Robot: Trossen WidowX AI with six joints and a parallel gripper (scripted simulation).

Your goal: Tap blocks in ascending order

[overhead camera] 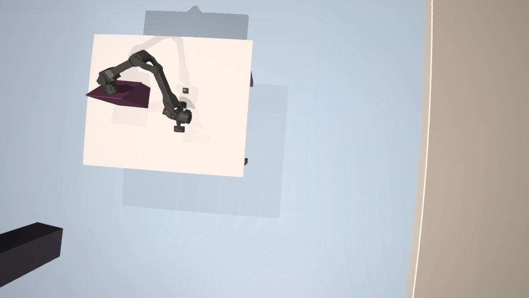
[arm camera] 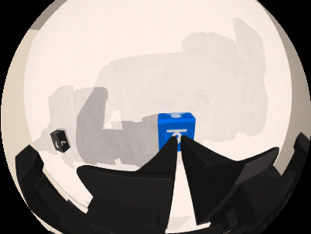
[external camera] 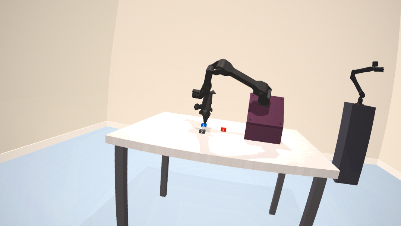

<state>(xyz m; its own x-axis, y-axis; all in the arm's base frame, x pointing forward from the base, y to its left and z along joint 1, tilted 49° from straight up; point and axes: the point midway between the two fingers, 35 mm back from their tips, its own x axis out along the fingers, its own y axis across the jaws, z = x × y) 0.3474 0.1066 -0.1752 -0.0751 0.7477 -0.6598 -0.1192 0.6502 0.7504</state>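
Now: gripper tip 10 mm above the blue block. From my gripper tip the other things lie so: black block (40 mm behind, 180 mm to the left, 10 mm below); red block (130 mm behind, 40 mm to the left, 10 mm below).
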